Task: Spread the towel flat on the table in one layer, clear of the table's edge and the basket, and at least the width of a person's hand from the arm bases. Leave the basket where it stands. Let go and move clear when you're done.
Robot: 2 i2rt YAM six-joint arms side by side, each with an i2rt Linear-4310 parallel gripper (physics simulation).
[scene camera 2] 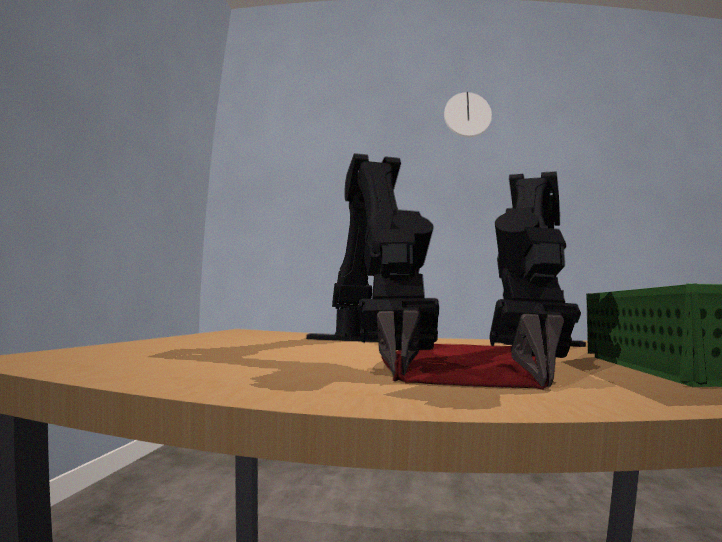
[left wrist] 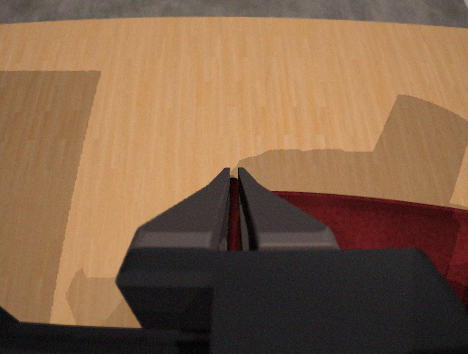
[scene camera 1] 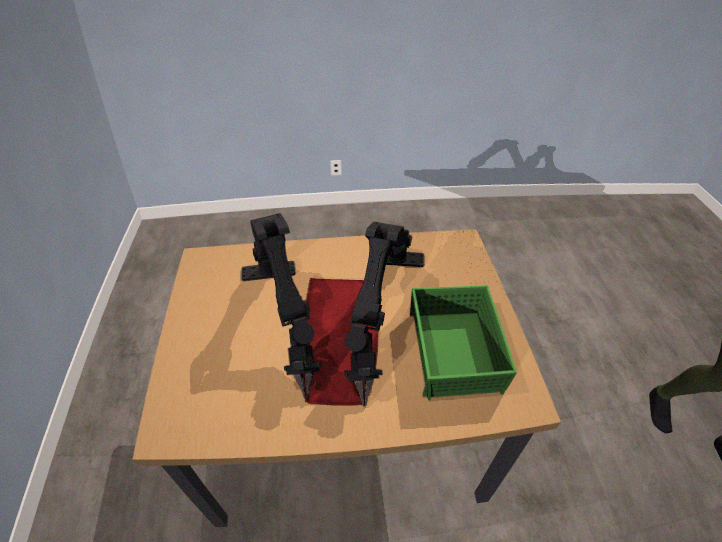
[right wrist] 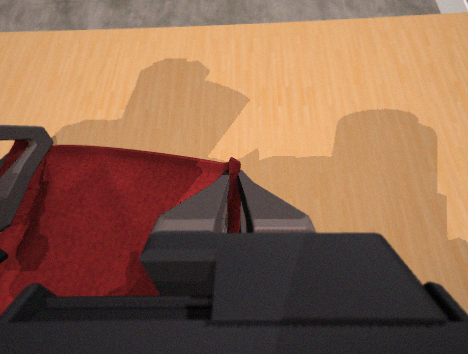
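Note:
The red towel lies on the table between the arms, a strip running from near the bases toward the front; the arms hide parts of it. My left gripper is shut on its front right corner as scene camera 1 shows it, with red cloth between the fingers. My right gripper is shut on the front left corner, and a bit of cloth sticks out past the tips. Both grippers are low, near the table top. The green basket stands right of the towel.
The wooden table's front edge lies beyond the grippers. The left arm's base and the right arm's base stand at the table's back. Part of a person's leg shows beyond the table at the right.

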